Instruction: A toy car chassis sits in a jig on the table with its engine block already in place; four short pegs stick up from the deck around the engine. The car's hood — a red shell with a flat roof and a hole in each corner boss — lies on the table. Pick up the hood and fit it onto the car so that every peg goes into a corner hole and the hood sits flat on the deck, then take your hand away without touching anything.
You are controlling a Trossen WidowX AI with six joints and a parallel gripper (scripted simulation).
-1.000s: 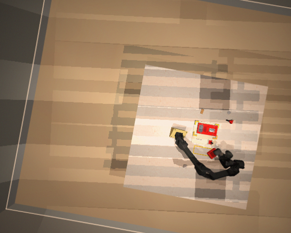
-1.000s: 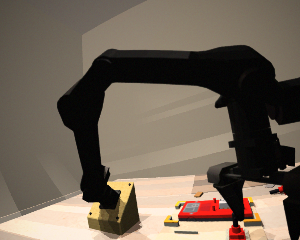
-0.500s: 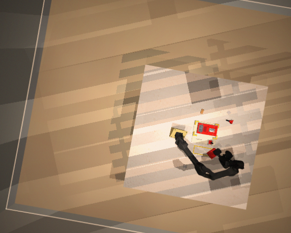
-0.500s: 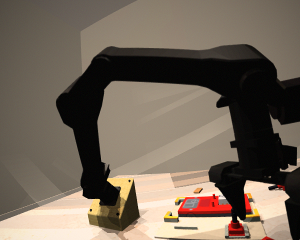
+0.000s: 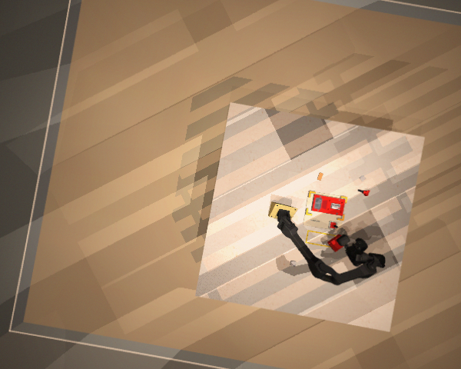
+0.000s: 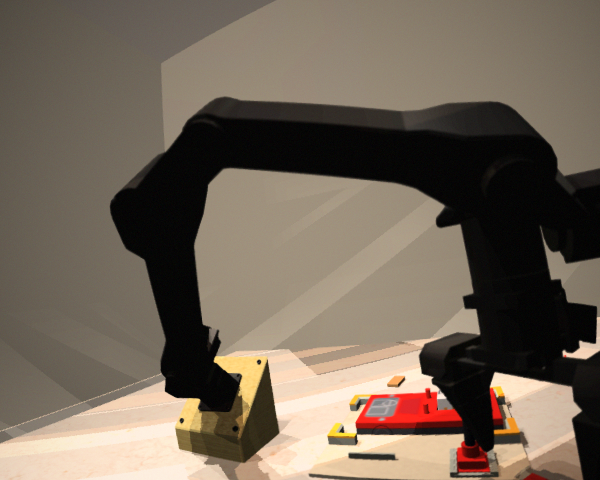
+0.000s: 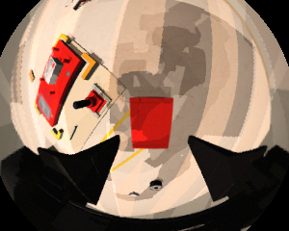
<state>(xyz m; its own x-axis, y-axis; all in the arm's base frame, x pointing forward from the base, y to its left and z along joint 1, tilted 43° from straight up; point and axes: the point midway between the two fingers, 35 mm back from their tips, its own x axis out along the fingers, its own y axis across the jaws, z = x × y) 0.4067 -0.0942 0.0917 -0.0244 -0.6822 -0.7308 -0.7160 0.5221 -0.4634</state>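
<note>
My gripper tip is now 50 mm above the red hood. Also, from my gripper tip: grey engine block 240 mm to the left, 70 mm behind, 40 mm below.
</note>
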